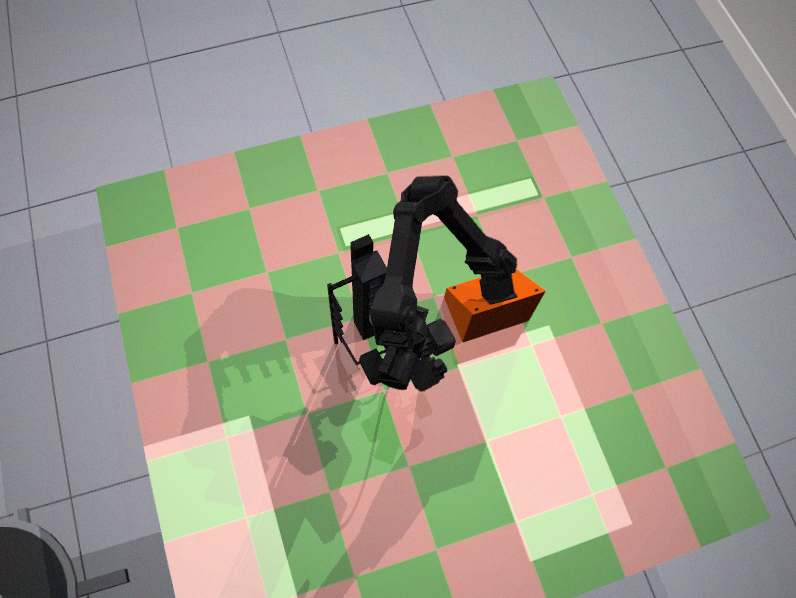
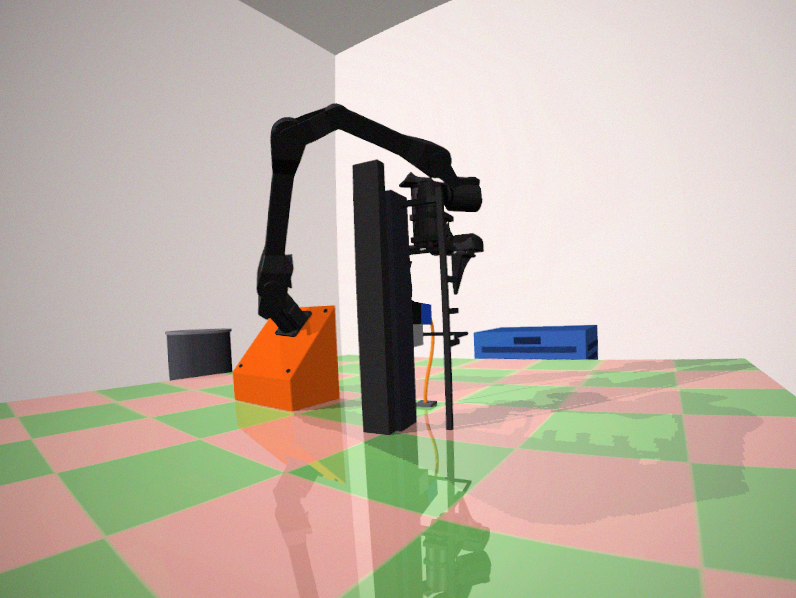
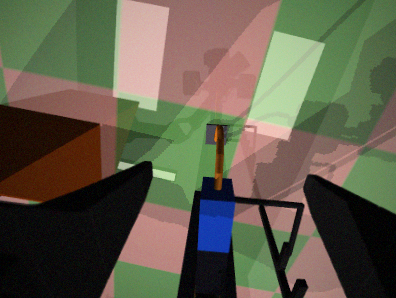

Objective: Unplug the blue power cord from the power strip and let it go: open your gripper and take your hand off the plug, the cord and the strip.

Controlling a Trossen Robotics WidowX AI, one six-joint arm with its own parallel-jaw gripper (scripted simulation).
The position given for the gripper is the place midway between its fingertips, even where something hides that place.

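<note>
Open and holding nothing, the gripper (image 2: 432, 296) is visible in image 1 (image 1: 405, 364) and in image 3 (image 3: 227, 175) as well.
</note>
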